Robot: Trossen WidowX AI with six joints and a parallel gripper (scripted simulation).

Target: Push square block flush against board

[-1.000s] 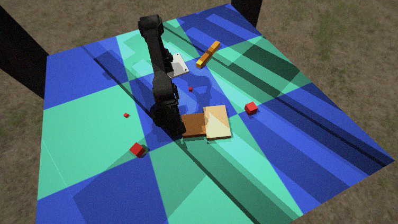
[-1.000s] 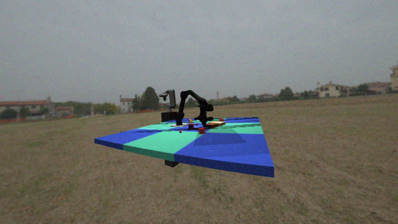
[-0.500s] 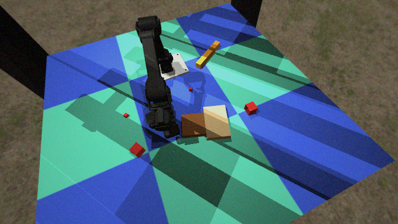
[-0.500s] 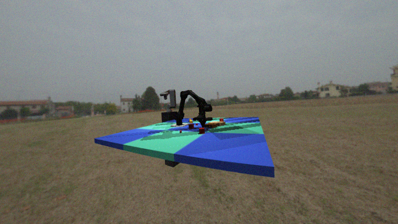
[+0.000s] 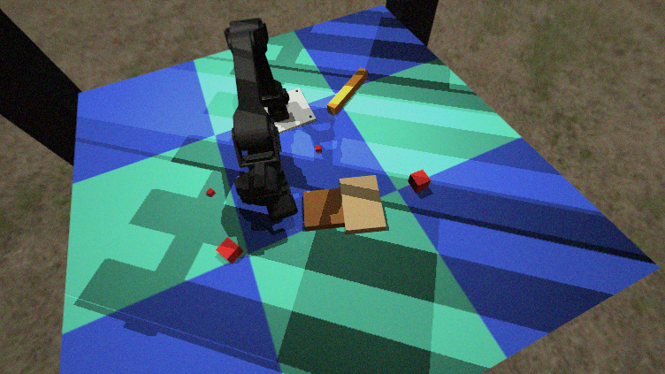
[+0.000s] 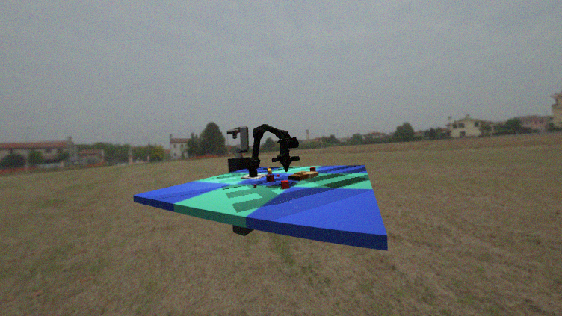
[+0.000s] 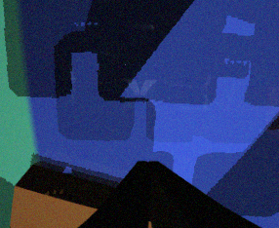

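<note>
Right now my gripper tip is 40 mm short of the brown square block, 100 mm to the right of it and 50 mm above it. Round my gripper tip: tan board (50 mm ahead, 200 mm to the left, 50 mm below); orange bar (380 mm behind, 310 mm to the left, 50 mm below).
</note>
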